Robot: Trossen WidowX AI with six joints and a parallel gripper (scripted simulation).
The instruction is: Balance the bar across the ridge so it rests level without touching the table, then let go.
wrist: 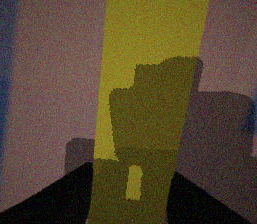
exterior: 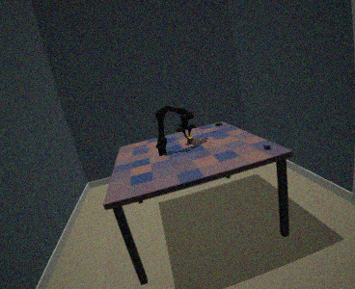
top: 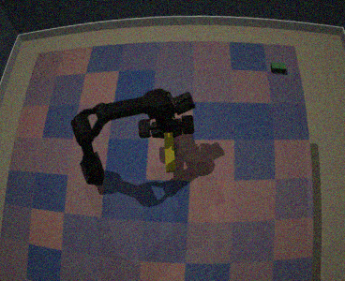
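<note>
The yellow bar is 3 cm to the right of my gripper tip. The rest, counted from my gripper tip: green block: 46 cm ahead, 35 cm to the left, 5 cm below.
</note>
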